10 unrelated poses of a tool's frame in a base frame.
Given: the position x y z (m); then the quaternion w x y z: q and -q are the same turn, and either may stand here.
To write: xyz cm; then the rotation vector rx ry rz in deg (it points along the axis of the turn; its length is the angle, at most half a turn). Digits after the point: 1 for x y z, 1 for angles.
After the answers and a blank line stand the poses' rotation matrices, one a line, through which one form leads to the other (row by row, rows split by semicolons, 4 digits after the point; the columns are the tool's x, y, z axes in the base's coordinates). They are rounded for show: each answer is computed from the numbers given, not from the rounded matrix.
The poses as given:
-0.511 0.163 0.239 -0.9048 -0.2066 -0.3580 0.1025
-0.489 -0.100 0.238 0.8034 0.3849 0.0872 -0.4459
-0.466 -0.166 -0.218 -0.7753 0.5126 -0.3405 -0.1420
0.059 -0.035 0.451 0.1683 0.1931 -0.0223 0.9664
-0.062 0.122 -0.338 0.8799 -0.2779 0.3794 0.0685
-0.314 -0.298 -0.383 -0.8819 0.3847 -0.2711 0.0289
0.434 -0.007 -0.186 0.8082 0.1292 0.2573 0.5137
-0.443 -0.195 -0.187 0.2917 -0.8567 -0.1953 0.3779
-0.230 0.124 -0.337 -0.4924 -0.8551 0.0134 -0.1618
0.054 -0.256 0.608 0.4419 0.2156 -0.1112 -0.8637
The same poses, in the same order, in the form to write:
-51.1 16.3 23.9 24.5 42.4 -12.1
-48.9 -10.0 23.8 47.2 10.7 -54.7
-46.6 -16.6 -21.8 -63.6 42.2 17.6
5.9 -3.5 45.1 31.5 -3.6 157.5
-6.2 12.2 -33.8 -33.2 45.3 8.2
-31.4 -29.8 -38.3 -45.9 32.3 -3.4
43.4 -0.7 -18.6 15.8 31.5 62.9
-44.3 -19.5 -18.7 -130.8 -29.8 57.7
-23.0 12.4 -33.7 118.9 -1.9 22.5
5.4 -25.6 60.8 30.7 -15.8 -122.8

0.7227 0.3334 0.6055; -0.0376 0.8936 -0.4472; -0.6902 0.3005 0.6583
0.5872 0.7836 -0.2031; -0.6493 0.3061 -0.6962; -0.4834 0.5407 0.6885
0.7278 -0.5693 0.3824; -0.1289 0.4341 0.8916; -0.6736 -0.6982 0.2426
-0.8688 -0.3339 0.3657; 0.3167 -0.9424 -0.1081; 0.3807 0.0219 0.9244
0.7028 -0.3314 0.6295; -0.0903 0.8362 0.5410; -0.7057 -0.4370 0.5577
0.8513 -0.1576 0.5004; -0.2595 0.7024 0.6628; -0.4559 -0.6942 0.5571
0.3398 -0.7639 0.5487; 0.8969 0.4388 0.0555; -0.2832 0.4732 0.8342
0.6381 0.1142 -0.7615; 0.5551 -0.7535 0.3522; -0.5336 -0.6474 -0.5442
0.9473 -0.1823 0.2635; 0.1364 -0.5147 -0.8464; 0.2899 0.8378 -0.4627
-0.5165 0.7153 -0.4707; -0.8112 -0.5848 0.0015; -0.2741 0.3826 0.8823

